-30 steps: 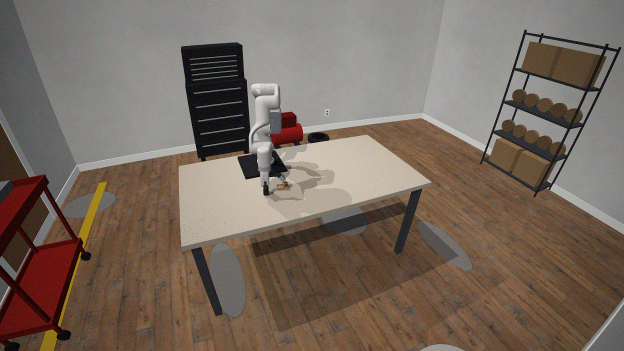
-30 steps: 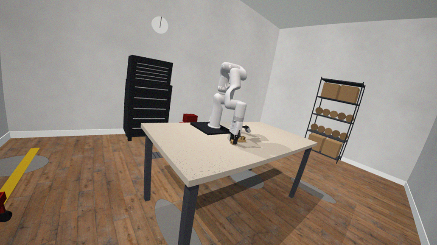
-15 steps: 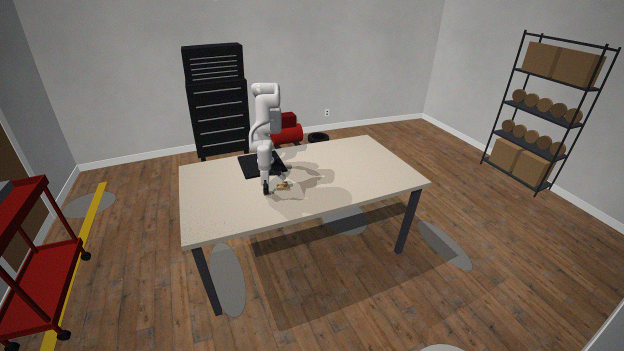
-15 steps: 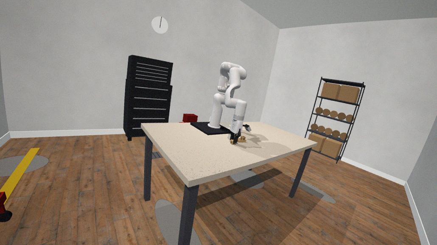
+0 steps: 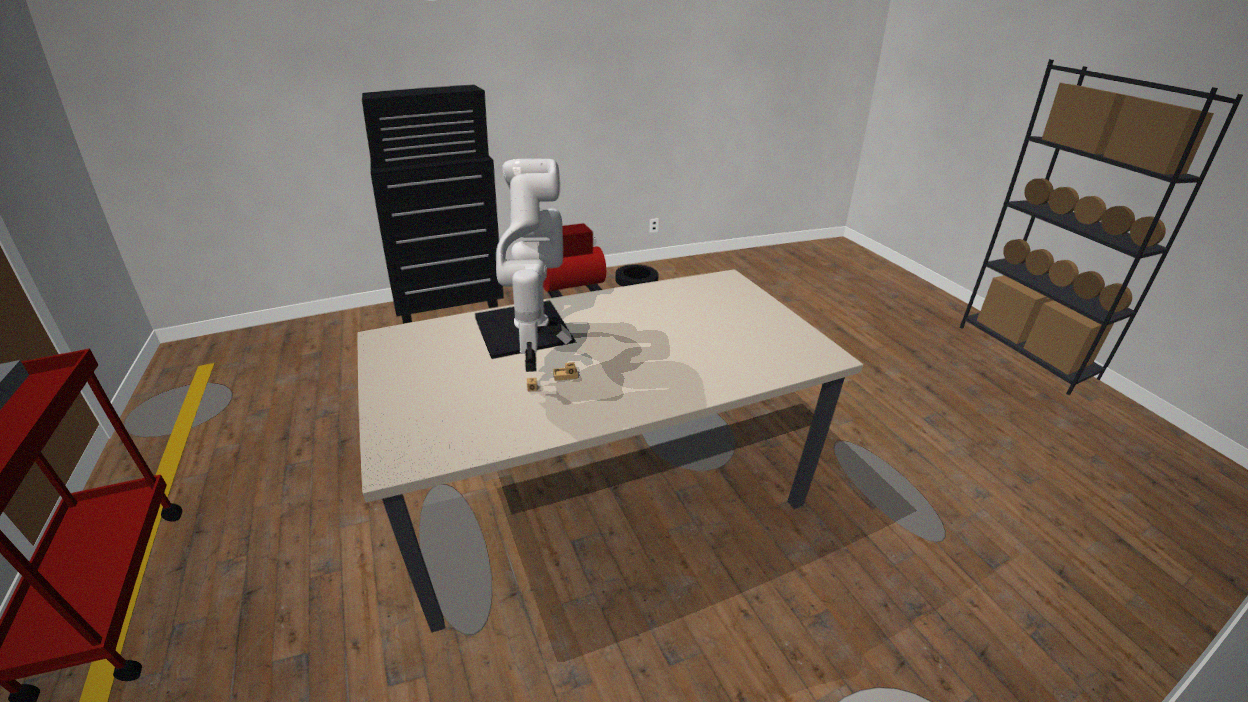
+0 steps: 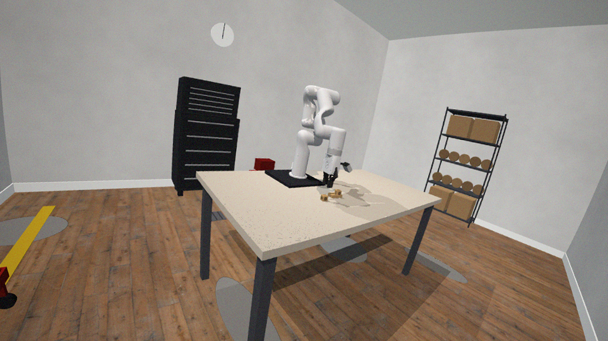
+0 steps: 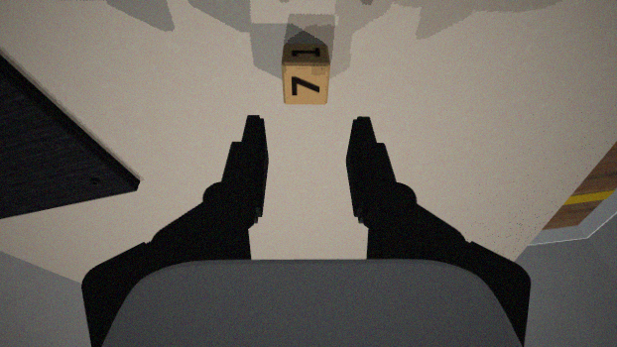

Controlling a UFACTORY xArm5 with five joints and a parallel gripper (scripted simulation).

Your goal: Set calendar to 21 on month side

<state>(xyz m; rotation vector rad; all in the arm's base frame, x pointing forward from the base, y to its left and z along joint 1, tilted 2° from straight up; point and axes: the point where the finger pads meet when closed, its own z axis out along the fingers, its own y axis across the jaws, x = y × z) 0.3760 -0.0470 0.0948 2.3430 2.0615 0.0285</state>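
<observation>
My hand is 90 mm above the wooden digit cube. Also, from my hand: wooden tray (110 mm to the left, 90 mm below, 50 mm behind).
</observation>
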